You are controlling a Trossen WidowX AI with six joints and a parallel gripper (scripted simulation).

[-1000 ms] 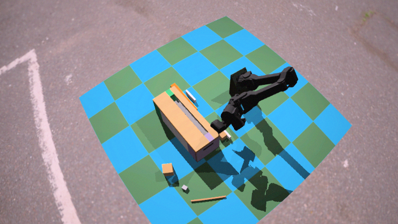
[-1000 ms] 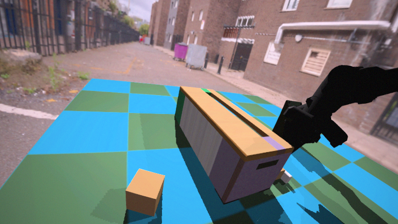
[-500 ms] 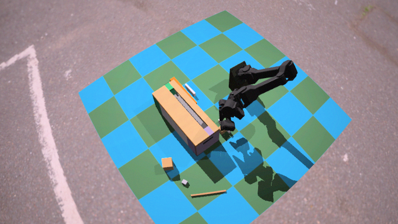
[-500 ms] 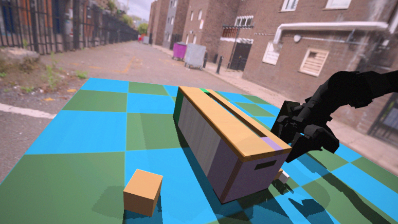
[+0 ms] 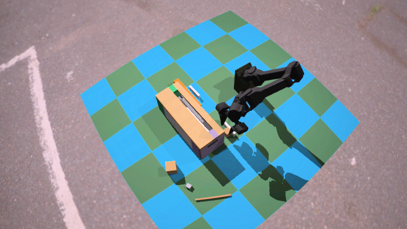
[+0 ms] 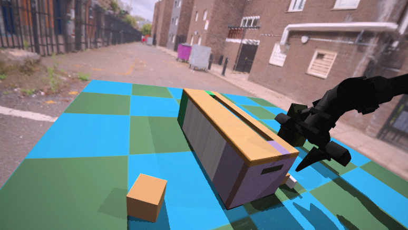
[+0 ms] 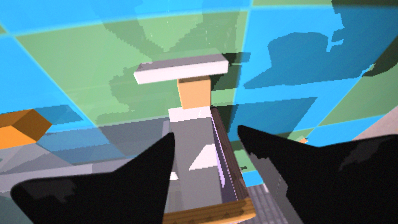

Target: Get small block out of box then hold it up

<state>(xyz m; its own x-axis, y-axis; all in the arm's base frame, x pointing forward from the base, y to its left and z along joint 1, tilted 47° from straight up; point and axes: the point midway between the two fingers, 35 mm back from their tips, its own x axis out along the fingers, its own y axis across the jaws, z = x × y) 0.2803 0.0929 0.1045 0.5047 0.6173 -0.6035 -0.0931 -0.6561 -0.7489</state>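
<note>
My gripper tip is 5 cm above the block and 2 cm past it. Round my gripper tip: box: 16 cm to the right, 6 cm ahead, 1 cm below; thin wooden stick: 27 cm ahead, 21 cm to the left, 7 cm below.
</note>
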